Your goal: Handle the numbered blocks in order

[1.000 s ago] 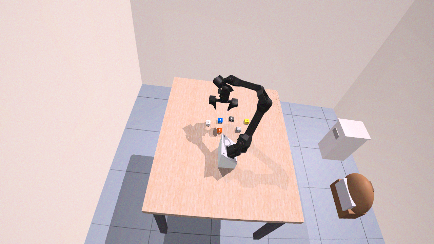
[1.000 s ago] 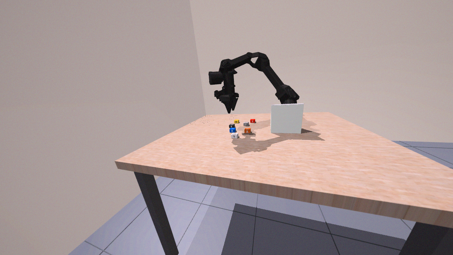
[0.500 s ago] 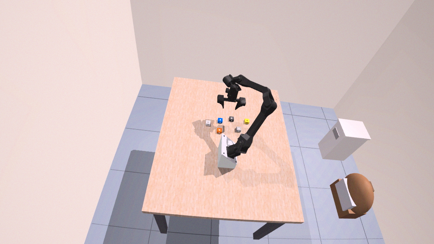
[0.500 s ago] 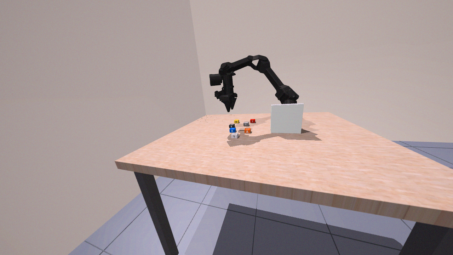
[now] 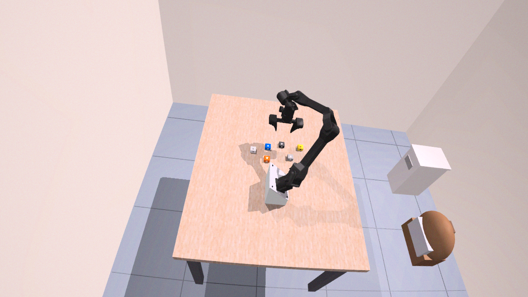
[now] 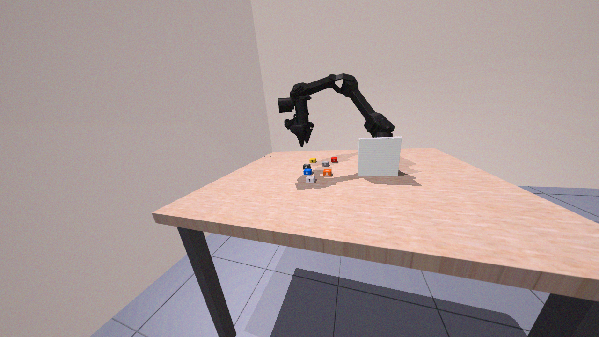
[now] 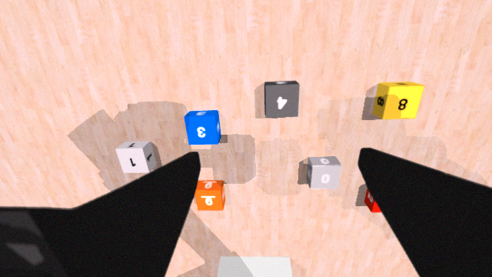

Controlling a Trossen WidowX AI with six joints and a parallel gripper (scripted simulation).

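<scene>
Right now the grey block 0 is 110 mm below my gripper tip, 100 mm behind it and 50 mm to the right of it. The rest, counted from my gripper tip: black block 4: 110 mm below, 10 mm to the right; yellow block: 130 mm to the right, 110 mm below, 20 mm behind; blue block 3: 110 mm below, 70 mm to the left, 20 mm behind.
</scene>
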